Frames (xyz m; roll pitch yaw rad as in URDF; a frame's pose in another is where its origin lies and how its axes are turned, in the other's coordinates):
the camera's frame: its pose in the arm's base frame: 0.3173 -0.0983 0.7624 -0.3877 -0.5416 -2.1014
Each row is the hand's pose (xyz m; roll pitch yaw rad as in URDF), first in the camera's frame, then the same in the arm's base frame.
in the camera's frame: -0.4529 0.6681 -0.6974 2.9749 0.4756 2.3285
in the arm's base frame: 0.5854 -0.3425 -0.2407 2.6393 1.0917 -0.1315
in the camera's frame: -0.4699 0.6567 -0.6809 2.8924 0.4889 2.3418
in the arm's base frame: 0.5942 -0.3191 -0.2327 2.5640 1.1081 -0.1165
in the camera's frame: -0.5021 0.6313 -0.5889 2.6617 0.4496 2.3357
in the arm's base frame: 0.6426 -0.2588 -0.1681 2.3498 1.0691 -0.1009
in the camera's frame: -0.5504 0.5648 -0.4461 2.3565 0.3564 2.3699
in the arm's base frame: 0.6980 -0.1493 -0.0582 2.1232 0.9877 0.0064
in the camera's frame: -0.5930 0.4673 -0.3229 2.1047 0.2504 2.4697
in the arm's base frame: 0.7182 -0.0287 0.0492 1.9963 0.8992 0.1972
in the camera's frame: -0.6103 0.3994 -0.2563 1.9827 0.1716 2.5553
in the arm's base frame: 0.7160 0.0420 0.1151 1.9600 0.8259 0.3336
